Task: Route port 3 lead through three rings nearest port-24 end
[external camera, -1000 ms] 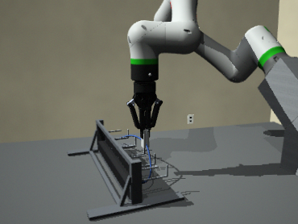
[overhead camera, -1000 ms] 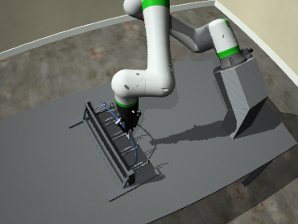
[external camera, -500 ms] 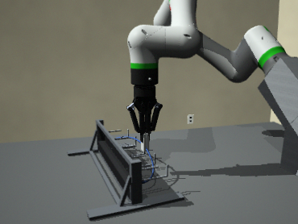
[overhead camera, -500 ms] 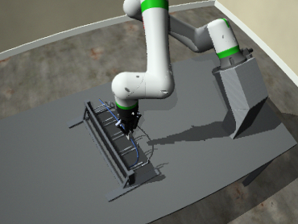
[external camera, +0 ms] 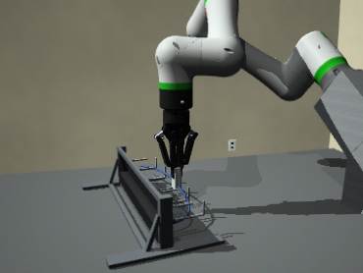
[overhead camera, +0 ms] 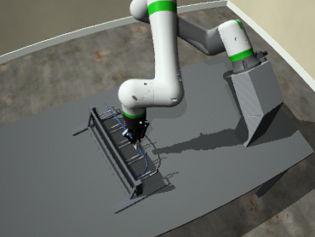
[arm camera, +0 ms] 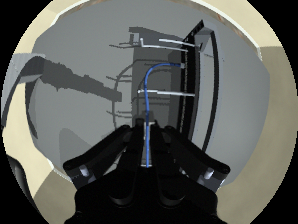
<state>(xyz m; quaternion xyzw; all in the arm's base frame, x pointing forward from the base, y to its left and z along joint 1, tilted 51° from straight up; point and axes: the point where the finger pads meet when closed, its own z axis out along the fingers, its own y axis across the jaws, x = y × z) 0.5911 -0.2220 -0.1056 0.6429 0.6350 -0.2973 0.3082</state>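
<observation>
My hand is 100 mm short of the rack, 50 mm to the left of it and 40 mm above it.
</observation>
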